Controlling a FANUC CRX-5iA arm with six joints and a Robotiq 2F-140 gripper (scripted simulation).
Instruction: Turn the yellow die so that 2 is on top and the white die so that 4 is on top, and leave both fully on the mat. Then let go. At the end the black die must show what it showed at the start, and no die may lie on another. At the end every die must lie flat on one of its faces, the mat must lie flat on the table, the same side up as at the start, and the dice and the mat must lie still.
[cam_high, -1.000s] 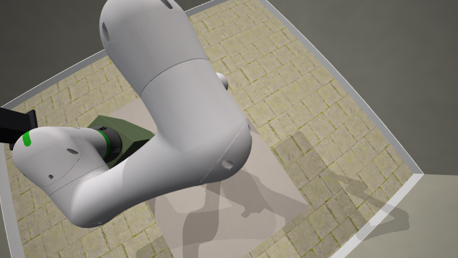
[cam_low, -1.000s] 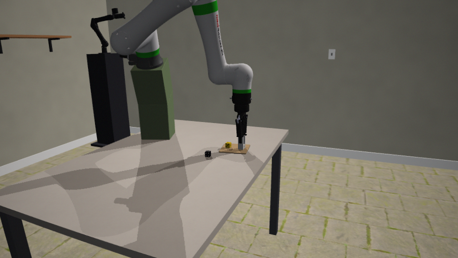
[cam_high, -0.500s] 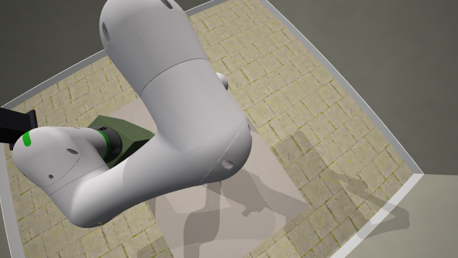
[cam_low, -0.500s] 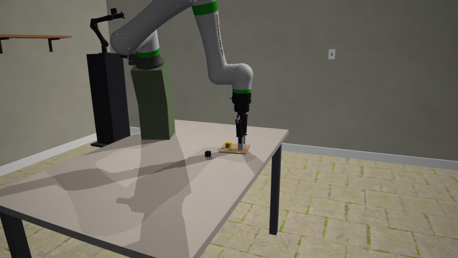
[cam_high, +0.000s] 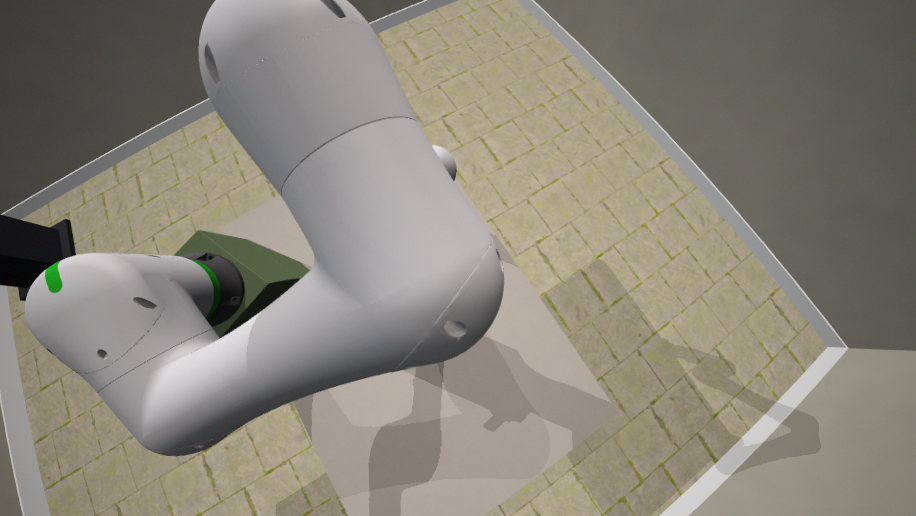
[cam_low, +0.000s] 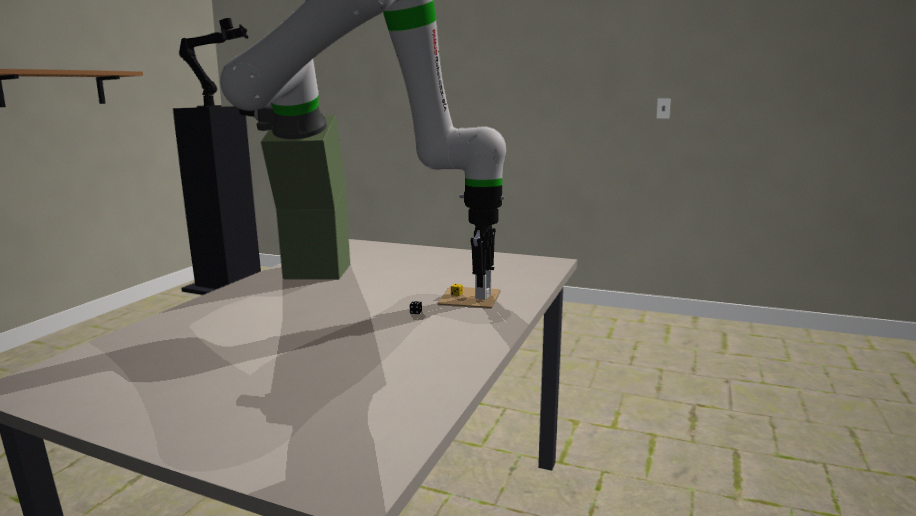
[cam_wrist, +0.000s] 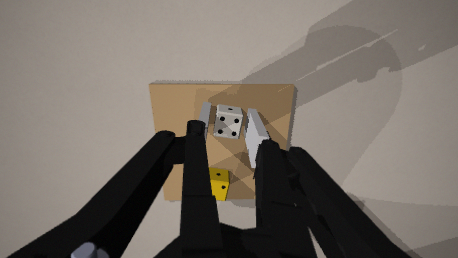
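Now: hand 20 mm above the white die. The rest, counted from my hand: tan mat (40 mm below, 40 mm behind); then black die (150 mm to the right, 120 mm behind, 30 mm below); then yellow die (70 mm behind, 20 mm below).
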